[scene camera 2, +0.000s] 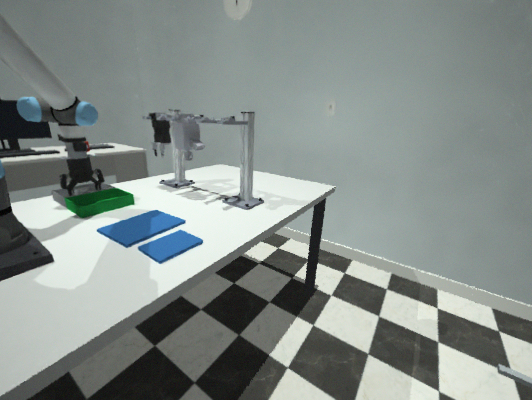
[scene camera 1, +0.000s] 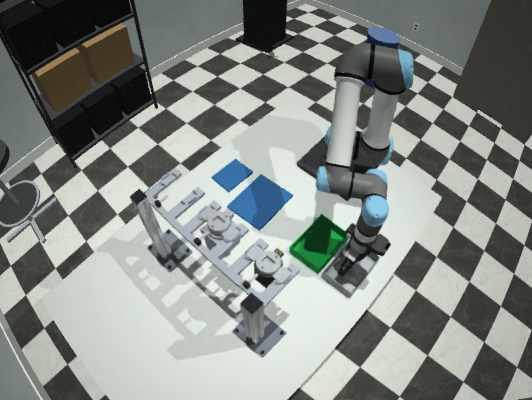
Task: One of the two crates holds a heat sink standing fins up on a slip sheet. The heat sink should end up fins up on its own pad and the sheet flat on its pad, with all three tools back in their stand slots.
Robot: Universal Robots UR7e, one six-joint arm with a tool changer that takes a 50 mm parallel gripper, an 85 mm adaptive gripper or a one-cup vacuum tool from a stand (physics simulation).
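My gripper [scene camera 1: 352, 266] [scene camera 2: 84, 188], the adaptive one, points down into the grey crate [scene camera 1: 336, 285] [scene camera 2: 59, 197]; its fingers stand wide apart and look open. The heat sink and slip sheet cannot be made out; the gripper and crate walls hide much of the inside. The green crate [scene camera 1: 306, 259] [scene camera 2: 107, 204] stands beside it, its floor partly in shadow. The larger blue pad [scene camera 1: 260, 201] [scene camera 2: 142, 227] and the smaller blue pad [scene camera 1: 232, 175] [scene camera 2: 171, 245] lie flat. The tool stand [scene camera 1: 254, 325] [scene camera 2: 247, 160] holds a black finger gripper [scene camera 2: 161, 131] and a light grey tool [scene camera 2: 185, 134].
The robot's base plate [scene camera 1: 310, 159] [scene camera 2: 30, 255] sits on the white table [scene camera 1: 150, 360] [scene camera 2: 75, 320], on the other side of the pads from the stand. The stand's raised beam and arms reach over the table towards the larger pad and green crate.
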